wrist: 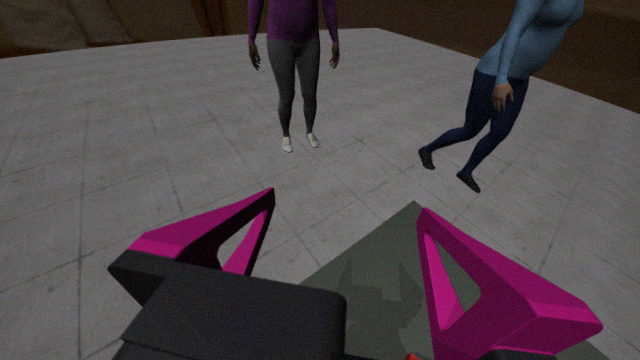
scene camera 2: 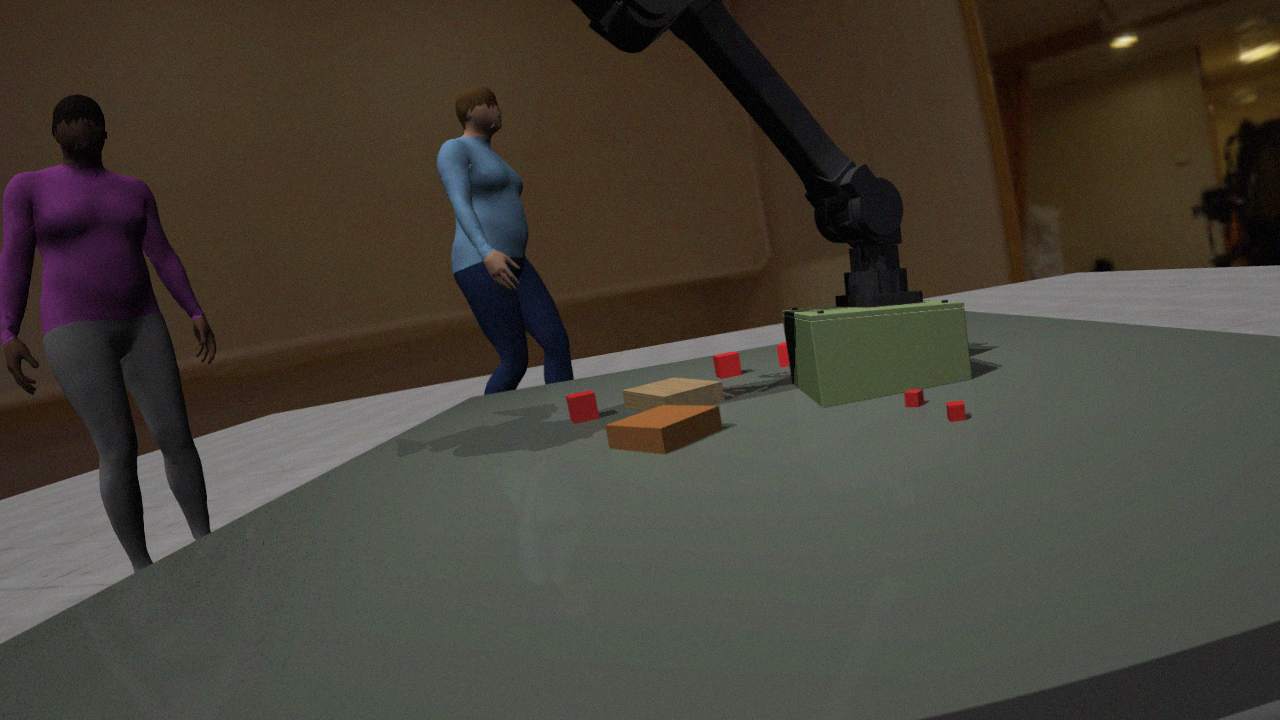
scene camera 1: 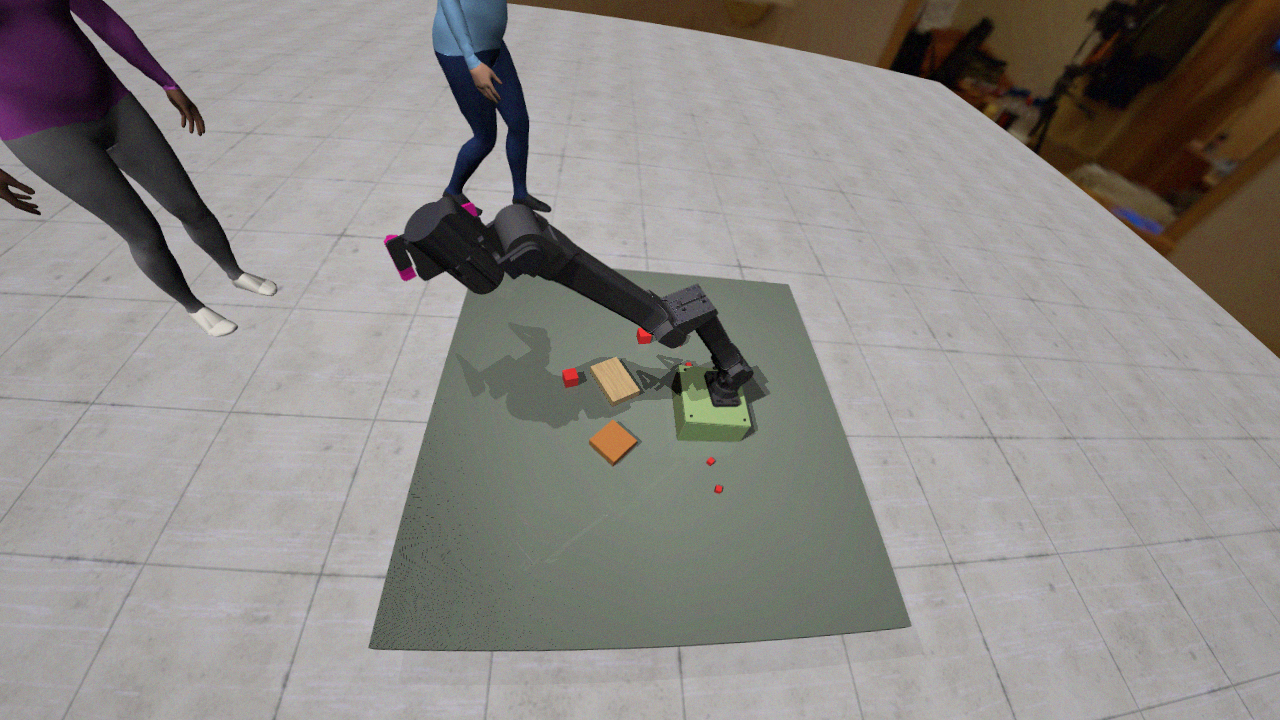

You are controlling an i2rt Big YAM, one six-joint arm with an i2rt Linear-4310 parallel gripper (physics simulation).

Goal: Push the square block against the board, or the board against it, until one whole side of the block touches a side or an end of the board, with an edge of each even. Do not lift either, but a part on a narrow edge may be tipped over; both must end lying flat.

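Seen in the pictures: gripper, fingertip midpoint: (wrist: pixel 345 205); arm's base, link origin: (scene camera 2: pixel 877 304) (scene camera 1: pixel 721 390).
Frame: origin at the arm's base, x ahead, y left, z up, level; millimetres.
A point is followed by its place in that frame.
The orange square block (scene camera 1: pixel 613 441) {x 333, y 107, z -75 mm} (scene camera 2: pixel 662 426) {x 336, y 162, z -75 mm} lies flat on the grey-green mat (scene camera 1: pixel 626 573) {x 340, y 455, z -103 mm} (scene camera 2: pixel 716 555) {x 330, y 442, z -104 mm}. The light wooden board (scene camera 1: pixel 614 380) {x 304, y -105, z -75 mm} (scene camera 2: pixel 673 393) {x 304, y -39, z -75 mm} lies flat behind it, apart from it, with a gap of mat between them in scene camera 1. Their sides are turned at different angles. My gripper (scene camera 1: pixel 433 233) {x 703, y 57, z 592 mm} (wrist: pixel 345 205) {x 703, y 57, z 592 mm} is open with nothing between its magenta fingers. It hangs high beyond the mat's back left corner in scene camera 1, far from both parts. The gripper is out of frame in scene camera 2. Block and board do not show in the wrist view.
A red cube (scene camera 1: pixel 570 377) {x 441, y -115, z -64 mm} (scene camera 2: pixel 582 406) {x 439, y -109, z -80 mm} is left of the board. Another red cube (scene camera 1: pixel 644 336) {x 181, y -278, z -66 mm} is behind it. Small red cubes (scene camera 1: pixel 710 461) {x 58, y 187, z -88 mm} (scene camera 1: pixel 718 488) {x 55, y 270, z -88 mm} lie before the green base box (scene camera 1: pixel 713 430) {x 44, y 114, z -37 mm} (scene camera 2: pixel 895 353) {x 38, y 115, z -54 mm}. Two people (scene camera 1: pixel 71 134) (scene camera 1: pixel 487 98) stand beyond the mat.
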